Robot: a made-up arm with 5 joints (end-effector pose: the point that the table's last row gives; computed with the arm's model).
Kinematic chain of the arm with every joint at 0, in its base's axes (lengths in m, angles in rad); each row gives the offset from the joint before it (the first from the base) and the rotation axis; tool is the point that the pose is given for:
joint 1: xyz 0 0 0.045 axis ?
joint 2: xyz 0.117 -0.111 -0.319 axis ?
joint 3: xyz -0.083 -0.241 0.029 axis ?
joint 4: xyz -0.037 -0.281 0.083 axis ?
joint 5: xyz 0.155 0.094 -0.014 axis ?
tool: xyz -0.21 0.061 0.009
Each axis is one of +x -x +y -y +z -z.
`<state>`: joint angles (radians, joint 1 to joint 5).
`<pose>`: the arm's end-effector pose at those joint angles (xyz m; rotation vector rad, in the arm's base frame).
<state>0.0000 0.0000 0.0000 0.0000 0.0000</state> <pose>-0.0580 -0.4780 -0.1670 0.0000 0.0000 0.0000</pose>
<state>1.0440 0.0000 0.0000 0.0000 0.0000</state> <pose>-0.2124 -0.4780 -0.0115 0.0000 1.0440 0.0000</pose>
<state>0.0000 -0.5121 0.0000 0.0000 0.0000</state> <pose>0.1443 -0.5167 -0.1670 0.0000 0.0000 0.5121</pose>
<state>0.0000 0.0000 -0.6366 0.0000 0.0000</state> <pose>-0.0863 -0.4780 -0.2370 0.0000 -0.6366 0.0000</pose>
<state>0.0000 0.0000 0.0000 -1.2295 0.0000</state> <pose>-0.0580 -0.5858 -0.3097 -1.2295 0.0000 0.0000</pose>
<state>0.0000 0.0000 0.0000 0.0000 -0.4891</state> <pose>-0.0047 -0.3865 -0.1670 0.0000 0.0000 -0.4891</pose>
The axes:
joint 1: +y
joint 2: -z
joint 3: +y
joint 4: +x
joint 5: +z

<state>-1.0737 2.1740 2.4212 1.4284 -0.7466</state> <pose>0.3239 0.0353 -0.5421 -1.9030 -1.6600 -0.1073</pose>
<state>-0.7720 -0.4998 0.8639 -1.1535 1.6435</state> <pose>0.5042 -0.5636 0.2270 -1.2933 1.1835 1.6343</pose>
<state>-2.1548 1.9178 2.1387 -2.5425 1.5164</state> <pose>0.5047 0.0178 0.0240 -1.3118 -0.1737 1.5876</pose>
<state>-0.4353 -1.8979 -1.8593 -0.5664 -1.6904</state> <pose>0.3919 -0.0836 0.1477 1.8779 -0.2827 0.0248</pose>
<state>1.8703 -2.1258 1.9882 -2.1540 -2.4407</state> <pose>-0.7630 -0.0127 -0.5500 1.2411 -0.1577 0.8795</pose>
